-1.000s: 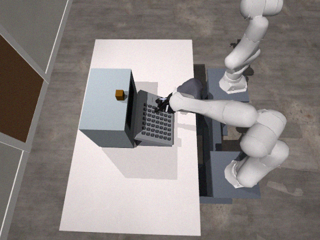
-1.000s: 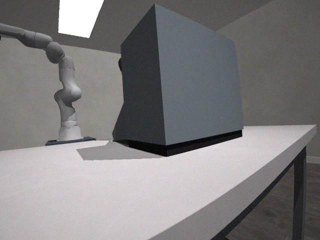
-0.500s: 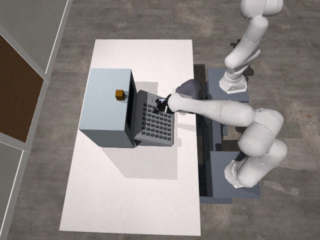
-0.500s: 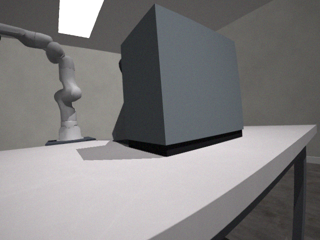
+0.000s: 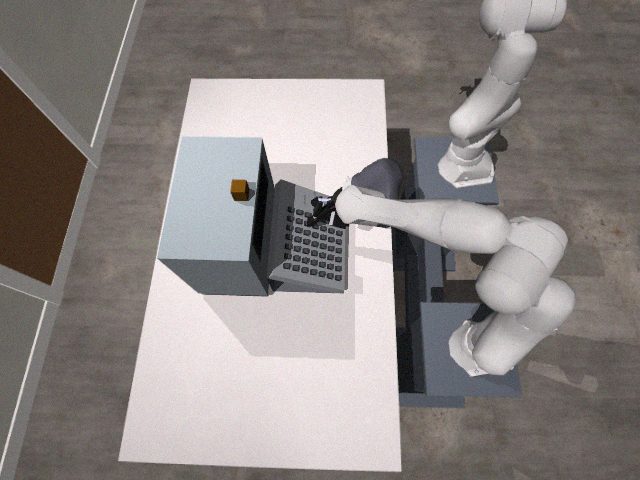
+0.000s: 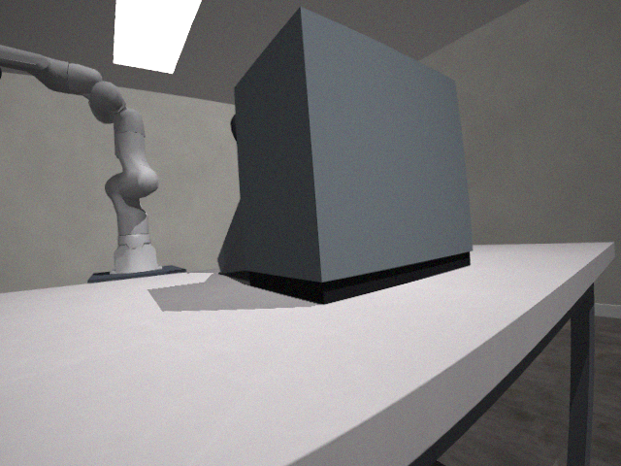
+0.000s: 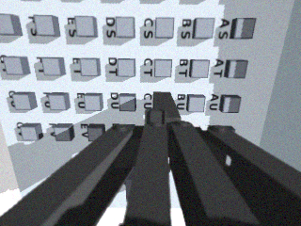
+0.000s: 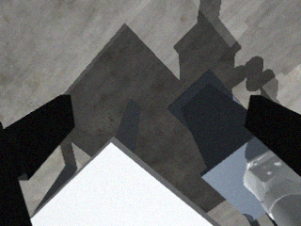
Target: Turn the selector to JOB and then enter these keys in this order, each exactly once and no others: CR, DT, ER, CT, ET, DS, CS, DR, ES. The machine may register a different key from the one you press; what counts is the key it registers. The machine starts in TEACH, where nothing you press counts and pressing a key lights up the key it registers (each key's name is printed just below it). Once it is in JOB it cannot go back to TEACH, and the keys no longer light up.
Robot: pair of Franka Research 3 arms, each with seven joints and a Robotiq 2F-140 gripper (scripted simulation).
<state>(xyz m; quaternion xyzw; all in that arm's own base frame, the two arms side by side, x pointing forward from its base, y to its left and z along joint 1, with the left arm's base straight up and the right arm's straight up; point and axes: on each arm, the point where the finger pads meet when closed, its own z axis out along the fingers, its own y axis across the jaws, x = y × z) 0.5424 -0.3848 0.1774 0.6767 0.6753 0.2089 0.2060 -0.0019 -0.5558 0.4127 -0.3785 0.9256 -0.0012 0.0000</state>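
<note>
Now: the sloped key panel 9 cm below my left hand, 2 cm to the left of it and 2 cm ahead of it. Round my left hand: black selector: 10 cm to the right, 5 cm below.
</note>
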